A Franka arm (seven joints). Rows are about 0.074 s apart.
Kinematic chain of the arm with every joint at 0, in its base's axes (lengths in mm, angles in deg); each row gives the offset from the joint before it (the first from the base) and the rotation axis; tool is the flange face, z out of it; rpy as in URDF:
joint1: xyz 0 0 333 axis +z
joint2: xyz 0 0 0 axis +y
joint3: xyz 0 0 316 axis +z
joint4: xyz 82.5 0 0 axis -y
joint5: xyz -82.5 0 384 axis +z
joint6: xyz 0 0 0 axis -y
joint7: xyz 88 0 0 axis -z
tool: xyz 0 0 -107 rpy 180 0 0
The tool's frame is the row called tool.
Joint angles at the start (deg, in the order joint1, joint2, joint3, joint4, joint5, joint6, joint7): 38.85 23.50 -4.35 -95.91 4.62 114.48 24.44
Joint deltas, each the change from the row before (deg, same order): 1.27 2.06 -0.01 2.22 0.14 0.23 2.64; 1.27 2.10 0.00 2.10 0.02 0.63 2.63; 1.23 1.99 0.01 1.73 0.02 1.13 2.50; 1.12 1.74 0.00 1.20 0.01 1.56 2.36; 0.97 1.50 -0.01 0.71 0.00 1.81 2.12; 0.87 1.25 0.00 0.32 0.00 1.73 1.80
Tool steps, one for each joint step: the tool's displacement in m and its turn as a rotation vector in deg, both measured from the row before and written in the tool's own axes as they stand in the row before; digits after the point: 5 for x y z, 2 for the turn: 0.00250 -0.01818 0.00559 0.04 0.36 1.38; 0.00167 -0.01841 0.00684 0.08 0.62 1.31; 0.00033 -0.01775 0.00819 0.26 0.81 1.23; -0.00094 -0.01560 0.00916 0.40 0.92 1.22; -0.00184 -0.01285 0.01002 0.45 0.90 1.16; -0.00320 -0.01057 0.01035 0.38 0.70 0.95
